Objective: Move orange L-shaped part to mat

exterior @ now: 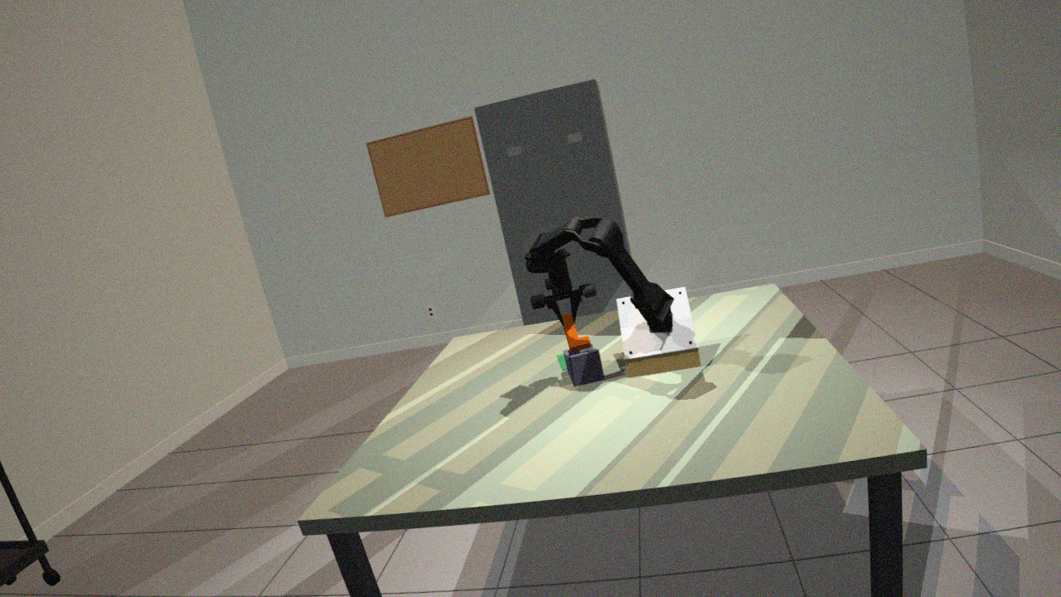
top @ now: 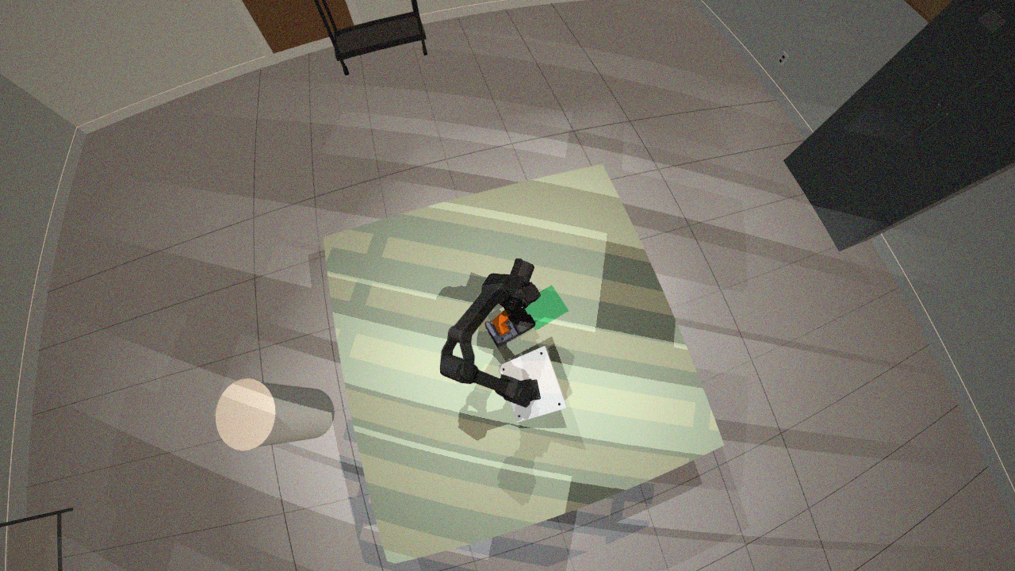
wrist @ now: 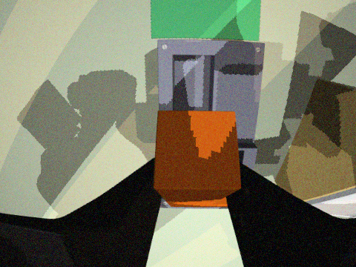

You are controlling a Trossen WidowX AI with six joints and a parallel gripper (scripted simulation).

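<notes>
My gripper tip is 3 cm short of the green mat, 14 cm to the left of it and 17 cm above it. Also, from my gripper tip: orange L-shaped part 2 cm behind, 2 cm to the left, 3 cm below.
</notes>
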